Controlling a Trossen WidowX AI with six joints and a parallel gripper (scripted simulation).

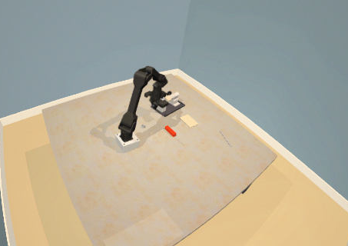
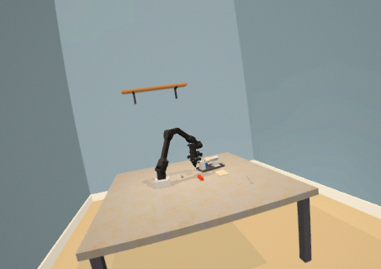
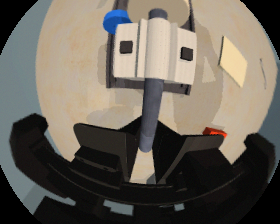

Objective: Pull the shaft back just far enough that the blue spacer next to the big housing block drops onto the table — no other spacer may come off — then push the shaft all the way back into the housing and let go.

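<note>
The grey-blue shaft lies 80 mm ahead of my gripper tip, 30 mm above it and 10 mm to the left of it. From my gripper tip the other things lie so: cream cylinder 110 mm ahead, 30 mm above, 20 mm to the left; tan card 190 mm to the right, 170 mm ahead, 40 mm below; blue spacer 130 mm ahead, 70 mm to the left, 20 mm below.
</note>
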